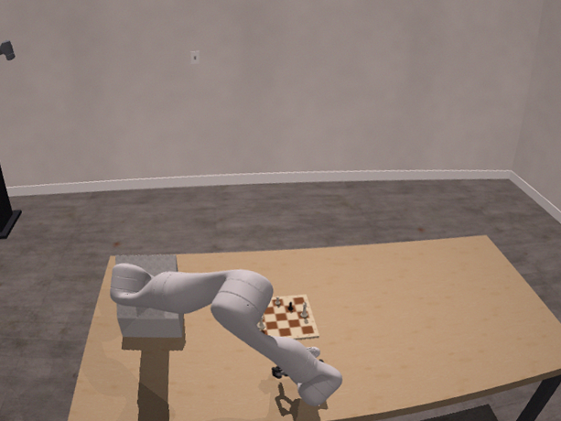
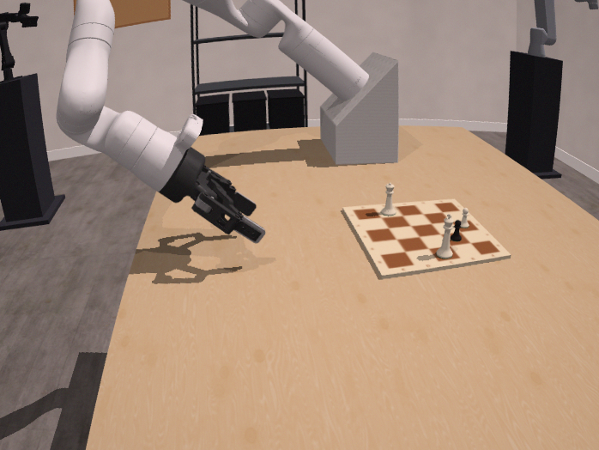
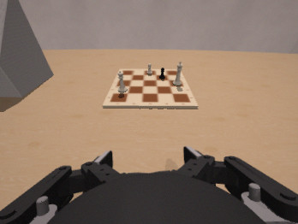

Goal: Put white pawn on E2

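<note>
Now: the white pawn 330 mm to the left of my hand, 30 mm below it and 20 mm ahead of it. The rest, counted from my hand: white king 260 mm to the left, 90 mm ahead, 10 mm below; black pawn 300 mm to the left, 50 mm ahead, 30 mm below; chessboard 260 mm to the left, 40 mm below, 10 mm ahead.
</note>
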